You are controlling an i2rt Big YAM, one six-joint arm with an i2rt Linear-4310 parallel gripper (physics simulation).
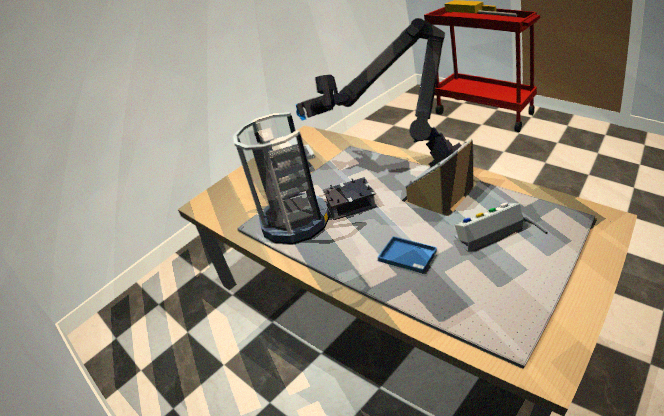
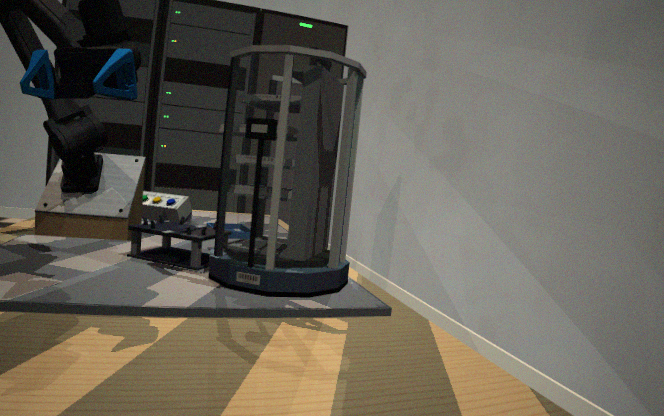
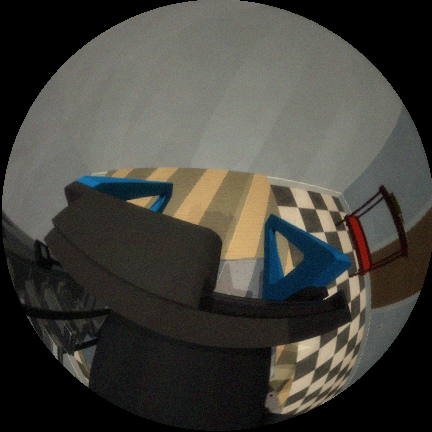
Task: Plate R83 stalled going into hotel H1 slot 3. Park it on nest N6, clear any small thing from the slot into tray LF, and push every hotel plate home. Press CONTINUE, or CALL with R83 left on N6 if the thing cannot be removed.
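Pixels of known places: gripper, fingertip midpoint: [image 1: 307,110] [image 2: 57,87] [image 3: 220,203]; arm's base, origin of the base link: [image 1: 446,156] [image 2: 83,175].
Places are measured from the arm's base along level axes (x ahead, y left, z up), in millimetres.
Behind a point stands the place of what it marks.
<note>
My gripper [image 1: 300,111] @(z 133, x 86, y -568 mm) [image 2: 75,82] @(z 133, x 86, y -568 mm) [image 3: 220,203] @(z 133, x 86, y -568 mm) is open, its blue fingers wide apart with nothing between them. It hangs above and behind the glass-walled round housing [image 1: 295,234] @(z -99, x 505, y -302 mm) [image 2: 300,281] @(z -110, x 430, y -517 mm). Inside the housing stand hotel shelves with pale plates [image 1: 290,172] [image 2: 245,160], dim through the panes; plate R83, slot 3 and any small thing in it cannot be told apart. A dark low stand [image 1: 350,192] @(z -76, x 252, y -260 mm) [image 2: 170,230] @(z -77, x 229, y -298 mm) with small pegs on top, likely the nests, is beside the housing; its labels are unreadable. A blue tray [image 1: 407,254] [image 2: 232,230] lies on the mat. A button box [image 1: 492,225] @(z -79, x 192, y 267 mm) [image 2: 167,212] @(z -101, x 207, y 176 mm) has coloured buttons.
A black handle [image 2: 260,129] @(z 114, x 352, y -500 mm) [image 3: 42,254] @(z 119, x 343, y -494 mm) on an upright rod is at the housing's side. The arm stands on a wedge-shaped base [image 1: 430,190] @(z -58, x 139, y 7 mm) [image 2: 80,224] @(z -108, x 20, y -93 mm) on the grey mat [image 1: 480,300] @(z -135, x 443, y 348 mm) [image 2: 100,295] @(z -135, x 143, y -524 mm). A red cart [image 1: 485,92] [image 3: 358,242] and dark cabinets [image 2: 205,100] stand beyond the table.
</note>
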